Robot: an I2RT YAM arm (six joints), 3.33 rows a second.
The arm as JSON. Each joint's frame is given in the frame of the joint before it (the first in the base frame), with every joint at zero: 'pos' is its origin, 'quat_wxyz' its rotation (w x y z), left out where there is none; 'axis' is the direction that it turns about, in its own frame. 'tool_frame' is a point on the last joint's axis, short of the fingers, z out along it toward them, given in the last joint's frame.
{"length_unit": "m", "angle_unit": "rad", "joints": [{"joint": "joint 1", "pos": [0.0, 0.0, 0.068], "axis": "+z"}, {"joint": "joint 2", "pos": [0.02, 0.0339, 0.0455], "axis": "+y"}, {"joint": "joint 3", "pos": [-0.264, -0.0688, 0.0], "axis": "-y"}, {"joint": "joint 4", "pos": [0.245, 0.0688, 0.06], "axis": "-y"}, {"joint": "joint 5", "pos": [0.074, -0.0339, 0.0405], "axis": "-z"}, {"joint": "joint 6", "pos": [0.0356, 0.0, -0.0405], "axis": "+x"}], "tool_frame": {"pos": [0.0, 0.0, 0.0], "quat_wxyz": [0.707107, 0.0, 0.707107, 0.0]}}
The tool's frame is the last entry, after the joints.
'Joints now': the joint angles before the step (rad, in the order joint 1, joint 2, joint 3, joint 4, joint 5, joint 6). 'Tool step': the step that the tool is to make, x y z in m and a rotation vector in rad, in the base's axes. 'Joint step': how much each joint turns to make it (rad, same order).
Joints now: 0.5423 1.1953 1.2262 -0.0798 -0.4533 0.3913
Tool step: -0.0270 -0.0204 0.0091 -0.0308 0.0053 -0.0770
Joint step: -0.0048 -0.1103 -0.0083 -0.1308 0.0736 -0.0209
